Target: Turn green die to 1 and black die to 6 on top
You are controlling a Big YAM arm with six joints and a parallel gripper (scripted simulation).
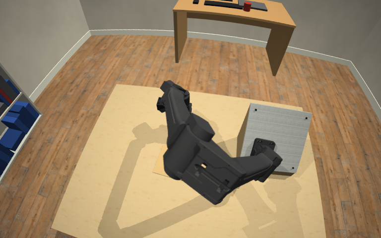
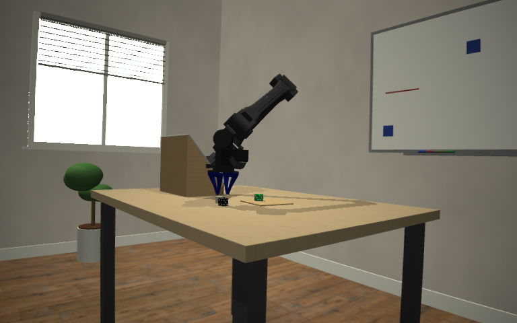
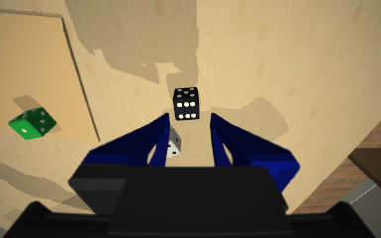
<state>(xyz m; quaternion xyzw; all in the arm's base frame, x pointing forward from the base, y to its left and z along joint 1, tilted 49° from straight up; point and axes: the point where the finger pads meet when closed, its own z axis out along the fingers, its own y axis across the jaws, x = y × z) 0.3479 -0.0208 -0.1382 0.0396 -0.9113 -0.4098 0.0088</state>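
The black die is 3 cm below my hand. Also, from my hand: tan mat (18 cm to the left, 4 cm below); then white die (6 cm behind, 2 cm to the left, 3 cm below); then green die (3 cm behind, 17 cm to the left, 3 cm below).
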